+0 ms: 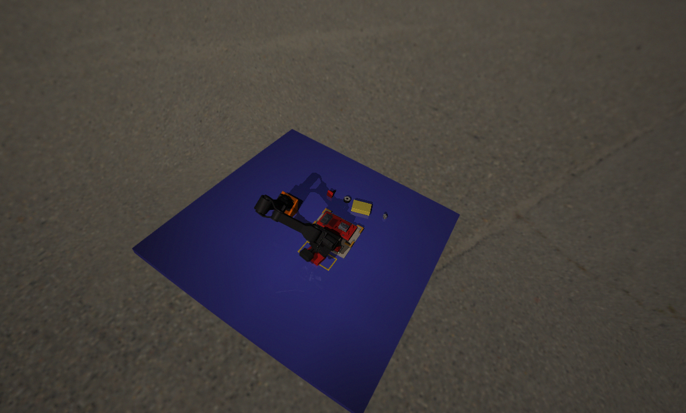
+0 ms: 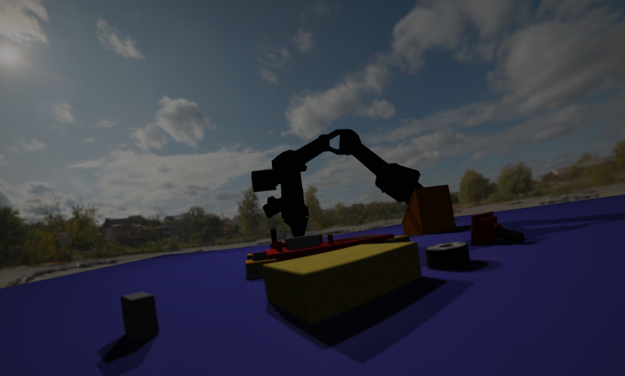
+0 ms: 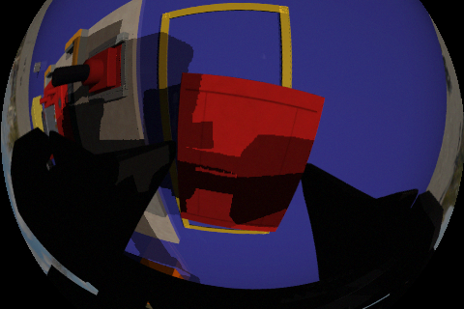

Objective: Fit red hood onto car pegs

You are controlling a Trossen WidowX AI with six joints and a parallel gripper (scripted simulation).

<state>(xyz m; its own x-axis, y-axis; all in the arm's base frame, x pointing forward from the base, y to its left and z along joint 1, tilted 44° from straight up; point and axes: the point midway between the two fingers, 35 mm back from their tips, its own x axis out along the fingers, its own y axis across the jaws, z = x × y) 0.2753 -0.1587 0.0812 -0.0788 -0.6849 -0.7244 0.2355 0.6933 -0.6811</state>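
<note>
The grey engine block is 23 cm to the left of my gripper tip, 5 cm ahead of it and 2 cm above it. Round my gripper tip: red hood 1 cm above; beige jig 20 cm to the left, 2 cm ahead; yellow block 43 cm to the left, 7 cm ahead, 1 cm above.
</note>
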